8 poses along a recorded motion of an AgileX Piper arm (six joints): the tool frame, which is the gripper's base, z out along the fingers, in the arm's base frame.
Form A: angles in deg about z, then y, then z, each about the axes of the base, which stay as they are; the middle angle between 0 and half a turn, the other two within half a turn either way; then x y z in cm.
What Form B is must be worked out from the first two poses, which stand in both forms.
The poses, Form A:
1: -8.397, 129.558, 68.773, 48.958, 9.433, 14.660
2: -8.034, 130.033, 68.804, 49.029, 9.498, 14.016
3: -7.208, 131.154, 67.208, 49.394, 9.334, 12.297
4: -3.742, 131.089, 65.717, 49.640, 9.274, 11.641
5: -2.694, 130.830, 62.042, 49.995, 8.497, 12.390
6: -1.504, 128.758, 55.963, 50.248, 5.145, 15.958
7: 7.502, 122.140, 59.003, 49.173, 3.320, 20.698
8: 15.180, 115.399, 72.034, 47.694, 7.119, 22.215
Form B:
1: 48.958, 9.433, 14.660, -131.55, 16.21, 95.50
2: 49.029, 9.498, 14.016, -132.02, 16.07, 95.97
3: 49.394, 9.334, 12.297, -133.47, 16.96, 98.25
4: 49.640, 9.274, 11.641, -133.73, 18.06, 102.77
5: 49.995, 8.497, 12.390, -134.37, 20.78, 106.44
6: 50.248, 5.145, 15.958, -134.09, 25.88, 111.42
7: 49.173, 3.320, 20.698, -126.24, 25.85, 115.23
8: 47.694, 7.119, 22.215, -116.53, 16.18, 113.10
